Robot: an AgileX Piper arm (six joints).
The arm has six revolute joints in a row. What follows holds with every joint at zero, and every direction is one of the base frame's.
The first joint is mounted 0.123 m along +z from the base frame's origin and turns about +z.
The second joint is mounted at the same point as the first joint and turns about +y.
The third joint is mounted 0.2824 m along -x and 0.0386 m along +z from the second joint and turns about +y.
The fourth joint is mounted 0.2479 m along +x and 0.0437 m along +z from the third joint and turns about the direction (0.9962, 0, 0.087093).
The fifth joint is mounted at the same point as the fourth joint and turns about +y.
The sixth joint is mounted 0.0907 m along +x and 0.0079 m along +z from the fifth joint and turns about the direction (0.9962, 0, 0.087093).
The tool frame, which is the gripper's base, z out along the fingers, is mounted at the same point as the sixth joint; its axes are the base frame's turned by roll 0, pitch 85.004 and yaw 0 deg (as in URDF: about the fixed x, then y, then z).
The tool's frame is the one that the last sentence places.
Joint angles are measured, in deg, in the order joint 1, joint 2, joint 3, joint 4, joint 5, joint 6. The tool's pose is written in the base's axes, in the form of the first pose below.
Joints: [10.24, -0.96, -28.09, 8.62, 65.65, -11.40]
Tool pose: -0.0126 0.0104 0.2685; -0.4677 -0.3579 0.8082; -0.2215 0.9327 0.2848; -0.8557 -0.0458 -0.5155
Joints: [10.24, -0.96, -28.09, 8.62, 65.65, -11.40]
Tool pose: -0.0126 0.0104 0.2685; -0.4677 -0.3579 0.8082; -0.2215 0.9327 0.2848; -0.8557 -0.0458 -0.5155
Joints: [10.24, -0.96, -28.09, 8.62, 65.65, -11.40]
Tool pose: -0.0126 0.0104 0.2685; -0.4677 -0.3579 0.8082; -0.2215 0.9327 0.2848; -0.8557 -0.0458 -0.5155
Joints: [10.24, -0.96, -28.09, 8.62, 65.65, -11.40]
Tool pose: -0.0126 0.0104 0.2685; -0.4677 -0.3579 0.8082; -0.2215 0.9327 0.2848; -0.8557 -0.0458 -0.5155
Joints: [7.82, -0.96, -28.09, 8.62, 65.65, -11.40]
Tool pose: -0.0121 0.0109 0.2685; -0.4767 -0.3182 0.8195; -0.2016 0.9469 0.2504; -0.8557 -0.0458 -0.5155
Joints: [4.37, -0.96, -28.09, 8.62, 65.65, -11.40]
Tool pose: -0.0114 0.0116 0.2685; -0.4879 -0.2606 0.8331; -0.1725 0.9644 0.2006; -0.8557 -0.0458 -0.5155
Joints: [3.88, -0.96, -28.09, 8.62, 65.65, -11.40]
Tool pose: -0.0113 0.0117 0.2685; -0.4894 -0.2523 0.8348; -0.1684 0.9666 0.1935; -0.8557 -0.0458 -0.5155
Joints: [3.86, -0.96, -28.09, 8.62, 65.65, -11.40]
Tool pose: -0.0113 0.0117 0.2685; -0.4895 -0.2520 0.8348; -0.1682 0.9666 0.1932; -0.8557 -0.0458 -0.5155
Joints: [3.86, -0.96, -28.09, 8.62, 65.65, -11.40]
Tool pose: -0.0113 0.0117 0.2685; -0.4895 -0.2520 0.8348; -0.1682 0.9666 0.1932; -0.8557 -0.0458 -0.5155
